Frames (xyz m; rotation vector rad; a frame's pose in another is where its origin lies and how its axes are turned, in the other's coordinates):
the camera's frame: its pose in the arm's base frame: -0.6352 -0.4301 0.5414 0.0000 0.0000 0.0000
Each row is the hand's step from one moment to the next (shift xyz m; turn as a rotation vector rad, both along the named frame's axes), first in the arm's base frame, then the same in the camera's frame.
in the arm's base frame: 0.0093 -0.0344 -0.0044 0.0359 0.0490 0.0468
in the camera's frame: 0.0093 -0.0344 -0.0044 0.0359 0.0490 0.0468
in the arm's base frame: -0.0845 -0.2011 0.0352 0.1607 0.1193 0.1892
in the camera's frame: -0.0845 -0.2011 0.0352 0.1607 0.1193 0.1892
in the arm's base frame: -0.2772 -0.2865 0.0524 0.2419 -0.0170 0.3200
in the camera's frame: -0.2772 -0.2865 0.0524 0.2419 -0.0170 0.3200
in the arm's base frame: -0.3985 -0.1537 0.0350 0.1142 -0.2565 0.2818
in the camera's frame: -0.3985 -0.1537 0.0350 0.1142 -0.2565 0.2818
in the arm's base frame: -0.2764 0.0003 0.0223 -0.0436 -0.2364 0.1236
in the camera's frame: -0.2764 0.0003 0.0223 -0.0436 -0.2364 0.1236
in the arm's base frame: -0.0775 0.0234 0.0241 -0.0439 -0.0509 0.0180
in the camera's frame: -0.0775 0.0234 0.0241 -0.0439 -0.0509 0.0180
